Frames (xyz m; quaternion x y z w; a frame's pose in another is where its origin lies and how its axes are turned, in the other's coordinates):
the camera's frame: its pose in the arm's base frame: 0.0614 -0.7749 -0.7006 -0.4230 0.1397 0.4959 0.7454
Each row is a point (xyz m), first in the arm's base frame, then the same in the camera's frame.
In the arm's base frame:
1: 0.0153 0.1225 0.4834
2: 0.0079 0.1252 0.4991
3: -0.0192 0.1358 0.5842
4: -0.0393 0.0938 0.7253
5: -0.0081 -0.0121 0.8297
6: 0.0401 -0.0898 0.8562
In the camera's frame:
1: -0.2076 -0.4082 1.4141
2: -0.2192 -0.4092 1.4272
3: -0.2788 -0.4262 1.4924
4: -0.4029 -0.4847 1.5494
5: -0.5196 -0.5788 1.5243
6: -0.5618 -0.6448 1.4704

